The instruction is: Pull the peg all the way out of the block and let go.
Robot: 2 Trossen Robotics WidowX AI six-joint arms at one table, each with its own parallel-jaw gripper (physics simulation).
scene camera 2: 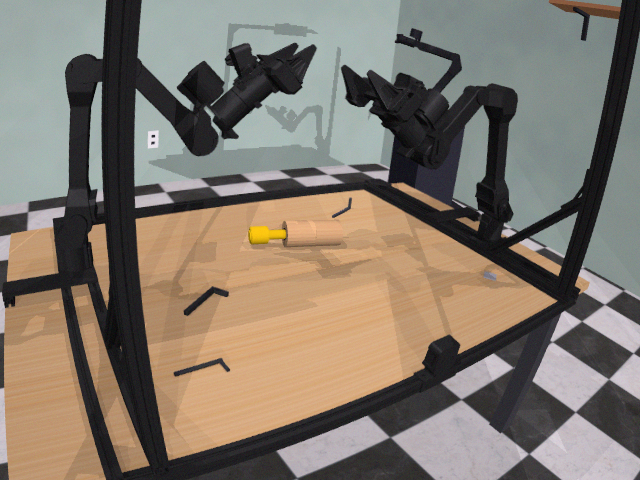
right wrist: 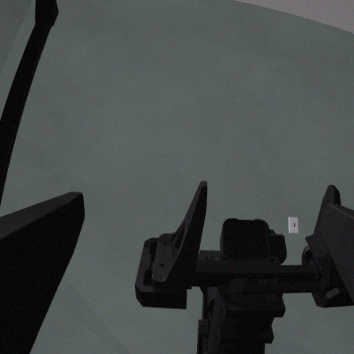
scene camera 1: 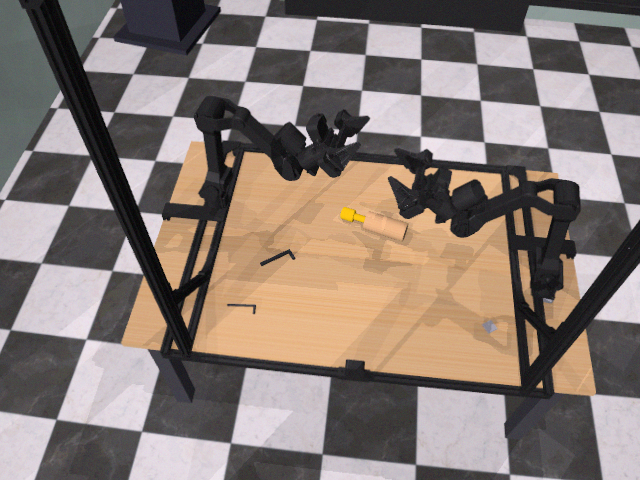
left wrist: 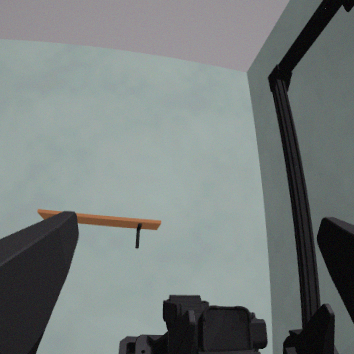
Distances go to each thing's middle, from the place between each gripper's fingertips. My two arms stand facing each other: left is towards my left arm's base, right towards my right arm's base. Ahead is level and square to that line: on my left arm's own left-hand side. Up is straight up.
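Wooden block [scene camera 1: 377, 223]: from my left hand, 410 mm below, 80 mm to the right, 60 mm ahead.
My right hand: 10 cm short of the wooden block, 37 cm above it.
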